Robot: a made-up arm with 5 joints.
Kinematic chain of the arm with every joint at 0, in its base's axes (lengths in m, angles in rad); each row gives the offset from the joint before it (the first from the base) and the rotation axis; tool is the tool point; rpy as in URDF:
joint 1: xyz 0 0 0.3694 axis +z
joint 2: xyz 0 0 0 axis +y
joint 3: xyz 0.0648 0 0.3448 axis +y
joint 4: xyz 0.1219 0 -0.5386 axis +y
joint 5: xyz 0.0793 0 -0.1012 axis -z
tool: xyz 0 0 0 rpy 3.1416 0 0
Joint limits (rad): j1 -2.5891..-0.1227 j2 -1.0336..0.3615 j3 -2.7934..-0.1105 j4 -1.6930..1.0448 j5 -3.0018..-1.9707
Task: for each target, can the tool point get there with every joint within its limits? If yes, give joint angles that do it. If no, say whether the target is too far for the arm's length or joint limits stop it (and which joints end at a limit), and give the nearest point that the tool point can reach.
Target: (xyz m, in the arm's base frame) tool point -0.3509 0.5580 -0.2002
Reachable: no: joint limits stop it (at a limit: joint 1, joint 2, joint 3) | nearest point -0.0925 -0.0570 0.0024 | short by 0.697 m
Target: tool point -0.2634 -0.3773 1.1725
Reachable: yes | joints -2.1802 -0.3075 -1.8198 0.6742 -2.6165
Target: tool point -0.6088 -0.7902 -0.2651
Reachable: no: too far | nearest point -0.3846 -0.4992 0.1560 | short by 0.559 m
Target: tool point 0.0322 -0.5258 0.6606
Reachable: yes | joints -1.5096 -0.3902 -0.6632 -0.8517 -2.3705
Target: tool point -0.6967 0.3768 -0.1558
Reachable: no: joint limits stop it (at a limit: joint 1, joint 2) | nearest point -0.3001 -0.1850 0.0098 | short by 0.707 m
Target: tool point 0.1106 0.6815 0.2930
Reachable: no: joint limits stop it (at a limit: joint 2, joint 3, joint 4) | nearest point 0.1139 0.7018 0.8134 | short by 0.521 m
